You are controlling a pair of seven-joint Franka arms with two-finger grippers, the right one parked.
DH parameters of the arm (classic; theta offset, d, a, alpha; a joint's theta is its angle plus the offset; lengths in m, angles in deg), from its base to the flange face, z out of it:
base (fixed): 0 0 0 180
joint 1: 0 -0.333 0 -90
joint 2: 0 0 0 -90
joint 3: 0 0.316 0.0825 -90
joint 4: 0 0 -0.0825 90
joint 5: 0 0.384 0 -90
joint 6: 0 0 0.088 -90
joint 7: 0 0.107 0 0
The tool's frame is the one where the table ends.
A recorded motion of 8 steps. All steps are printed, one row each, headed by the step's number.
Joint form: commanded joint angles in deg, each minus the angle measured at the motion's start. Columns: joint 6, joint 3, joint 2, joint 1, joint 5, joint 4, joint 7.
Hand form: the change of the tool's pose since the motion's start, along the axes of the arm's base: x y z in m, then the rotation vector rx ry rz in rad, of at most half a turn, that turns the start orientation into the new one. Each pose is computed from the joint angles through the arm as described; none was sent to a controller.
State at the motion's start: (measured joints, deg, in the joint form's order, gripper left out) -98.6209 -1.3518 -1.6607 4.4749 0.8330 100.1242 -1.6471
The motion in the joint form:
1: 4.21 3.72 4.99 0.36 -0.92 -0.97 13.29
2: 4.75 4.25 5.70 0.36 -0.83 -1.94 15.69
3: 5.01 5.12 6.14 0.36 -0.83 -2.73 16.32
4: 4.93 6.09 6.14 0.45 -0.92 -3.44 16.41
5: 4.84 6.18 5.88 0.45 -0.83 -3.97 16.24
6: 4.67 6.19 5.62 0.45 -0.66 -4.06 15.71
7: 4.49 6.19 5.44 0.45 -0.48 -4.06 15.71
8: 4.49 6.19 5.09 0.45 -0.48 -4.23 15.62
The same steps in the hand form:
1: -0.0243 0.0332 0.0501 -0.0287 -0.0272 -0.1702
2: -0.0273 0.0388 0.0640 -0.0284 -0.0467 -0.2033
3: -0.0290 0.0474 0.0742 -0.0286 -0.0638 -0.1993
4: -0.0283 0.0558 0.0802 -0.0298 -0.0779 -0.1855
5: -0.0265 0.0568 0.0823 -0.0273 -0.0841 -0.1812
6: -0.0248 0.0571 0.0809 -0.0239 -0.0839 -0.1720
7: -0.0236 0.0573 0.0795 -0.0205 -0.0836 -0.1722
8: -0.0218 0.0571 0.0776 -0.0202 -0.0805 -0.1706

